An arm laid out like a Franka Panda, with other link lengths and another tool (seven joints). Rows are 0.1 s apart.
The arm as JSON. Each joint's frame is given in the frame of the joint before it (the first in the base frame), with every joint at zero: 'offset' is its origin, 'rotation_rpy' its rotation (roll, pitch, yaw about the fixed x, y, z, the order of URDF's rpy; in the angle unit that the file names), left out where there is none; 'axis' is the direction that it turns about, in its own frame. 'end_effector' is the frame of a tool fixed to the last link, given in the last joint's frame.
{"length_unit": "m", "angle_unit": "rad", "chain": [
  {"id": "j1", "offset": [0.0, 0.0, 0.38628], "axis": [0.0, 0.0, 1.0]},
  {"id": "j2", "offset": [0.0, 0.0, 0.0], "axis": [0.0, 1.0, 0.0]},
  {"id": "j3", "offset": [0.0, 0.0, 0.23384], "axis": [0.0, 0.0, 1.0]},
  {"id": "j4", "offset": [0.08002, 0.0, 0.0], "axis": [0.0, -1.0, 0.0]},
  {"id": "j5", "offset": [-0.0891, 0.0, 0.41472], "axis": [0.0, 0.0, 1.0]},
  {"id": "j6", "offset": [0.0, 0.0, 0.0], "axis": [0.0, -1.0, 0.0]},
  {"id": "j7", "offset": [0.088, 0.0, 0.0], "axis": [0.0, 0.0, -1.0]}
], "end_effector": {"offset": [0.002, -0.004, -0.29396], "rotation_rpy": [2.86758, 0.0, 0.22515]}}
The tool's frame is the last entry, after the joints.
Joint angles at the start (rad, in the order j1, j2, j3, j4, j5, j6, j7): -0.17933 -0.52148 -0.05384 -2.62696 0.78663 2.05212 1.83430
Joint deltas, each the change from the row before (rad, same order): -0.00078 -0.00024 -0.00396 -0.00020 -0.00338 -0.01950 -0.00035; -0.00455 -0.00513 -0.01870 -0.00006 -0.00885 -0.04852 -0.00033; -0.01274 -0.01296 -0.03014 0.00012 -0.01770 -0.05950 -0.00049; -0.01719 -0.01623 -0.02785 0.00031 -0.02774 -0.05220 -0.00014; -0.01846 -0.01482 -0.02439 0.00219 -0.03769 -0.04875 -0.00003; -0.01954 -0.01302 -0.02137 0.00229 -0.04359 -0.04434 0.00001; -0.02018 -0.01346 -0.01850 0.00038 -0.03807 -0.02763 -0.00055; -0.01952 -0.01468 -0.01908 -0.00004 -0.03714 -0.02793 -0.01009; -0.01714 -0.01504 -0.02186 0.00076 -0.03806 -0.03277 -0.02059; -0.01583 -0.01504 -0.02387 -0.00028 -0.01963 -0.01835 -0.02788; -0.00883 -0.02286 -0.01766 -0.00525 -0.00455 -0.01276 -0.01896; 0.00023 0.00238 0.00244 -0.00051 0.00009 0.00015 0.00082; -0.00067 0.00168 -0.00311 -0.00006 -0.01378 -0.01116 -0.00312
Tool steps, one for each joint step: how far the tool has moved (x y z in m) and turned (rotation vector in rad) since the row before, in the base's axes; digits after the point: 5 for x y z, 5 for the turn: -0.00458 0.00178 -0.00035 0.00892 0.01152 0.01001; -0.01019 -0.00011 0.00229 0.02560 0.02321 0.01450; -0.01200 -0.00685 0.00579 0.02849 0.02181 0.00816; -0.01170 -0.01075 0.00562 0.01501 0.01676 0.00581; -0.01267 -0.01231 0.00388 0.00309 0.01800 0.00941; -0.01355 -0.01340 0.00178 -0.00517 0.02045 0.00993; -0.01017 -0.01463 0.00123 -0.01033 0.01173 -0.00131; -0.01076 -0.01400 0.00157 -0.00981 0.00528 0.00510; -0.01236 -0.01288 0.00206 -0.00720 0.00090 0.01557; -0.00687 -0.01203 0.00404 0.00109 -0.01844 0.00448; -0.00365 -0.00524 0.00674 0.00733 -0.02414 0.00133; -0.00025 0.00085 -0.00119 -0.00030 0.00359 0.00151; -0.00512 -0.00095 -0.00237 -0.00261 0.01112 0.01117
